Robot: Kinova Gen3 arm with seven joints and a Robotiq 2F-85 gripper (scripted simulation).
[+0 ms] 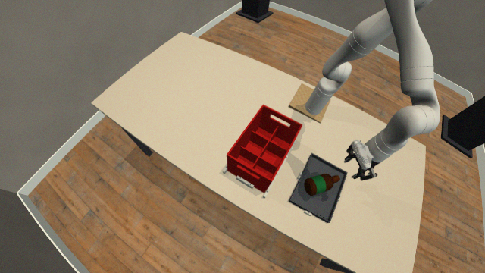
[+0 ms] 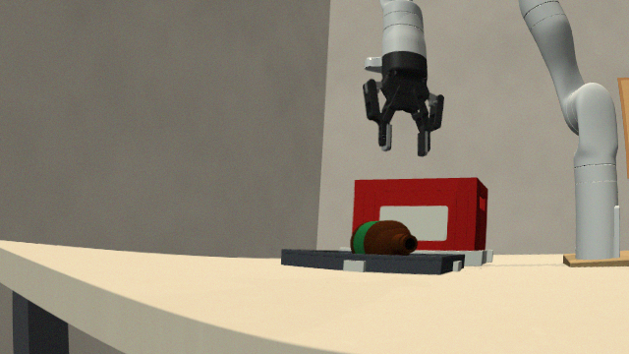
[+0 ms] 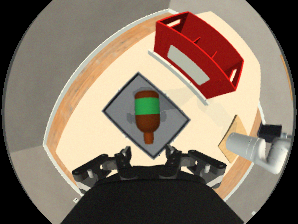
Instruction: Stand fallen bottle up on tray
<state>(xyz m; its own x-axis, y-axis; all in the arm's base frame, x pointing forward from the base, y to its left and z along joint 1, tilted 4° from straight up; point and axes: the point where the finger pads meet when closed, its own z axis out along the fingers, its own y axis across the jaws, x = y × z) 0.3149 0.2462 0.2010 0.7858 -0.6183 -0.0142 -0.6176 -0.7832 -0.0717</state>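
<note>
Right now my hand is 40 mm short of the brown bottle, 30 mm to the left of it and 150 mm above it. The rest, counted from my hand: dark grey tray: 50 mm ahead, 30 mm to the right, 180 mm below; red crate: 90 mm ahead, 320 mm to the right, 110 mm below.
</note>
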